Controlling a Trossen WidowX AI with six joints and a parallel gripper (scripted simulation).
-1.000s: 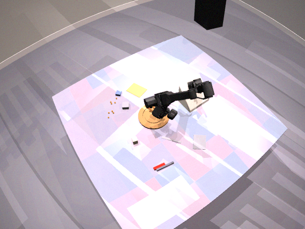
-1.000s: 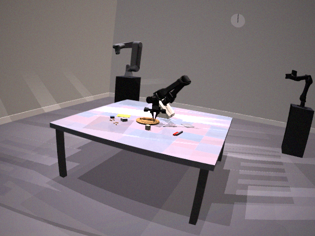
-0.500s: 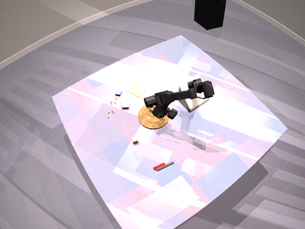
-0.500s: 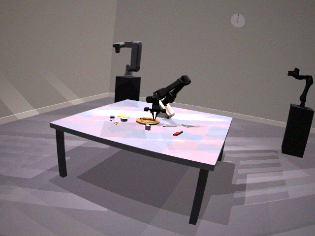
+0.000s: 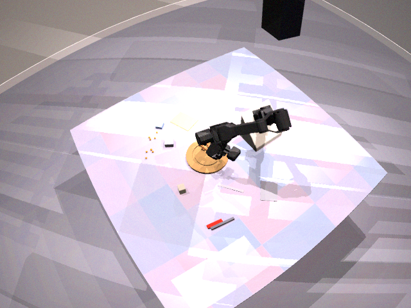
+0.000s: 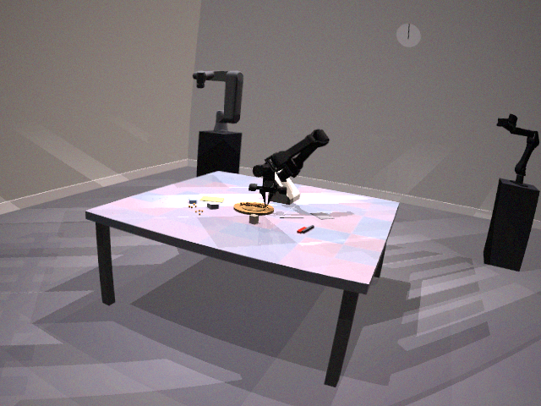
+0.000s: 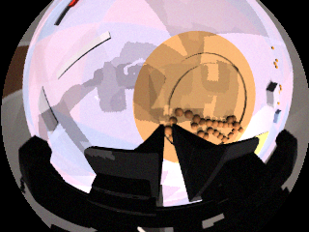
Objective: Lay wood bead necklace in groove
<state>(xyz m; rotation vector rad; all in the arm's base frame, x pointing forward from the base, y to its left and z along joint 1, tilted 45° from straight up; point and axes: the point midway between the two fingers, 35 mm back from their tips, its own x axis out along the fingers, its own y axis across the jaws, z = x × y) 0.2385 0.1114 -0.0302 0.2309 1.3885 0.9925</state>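
Now: the round bead board 40 mm ahead of my gripper tip, 50 mm to the right of it and 10 mm below it. Round my gripper tip: cream cube: 230 mm ahead, 70 mm to the left; white block: 170 mm ahead, 200 mm to the right, 10 mm below; thin rod: 30 mm ahead, 160 mm to the left, 20 mm below.
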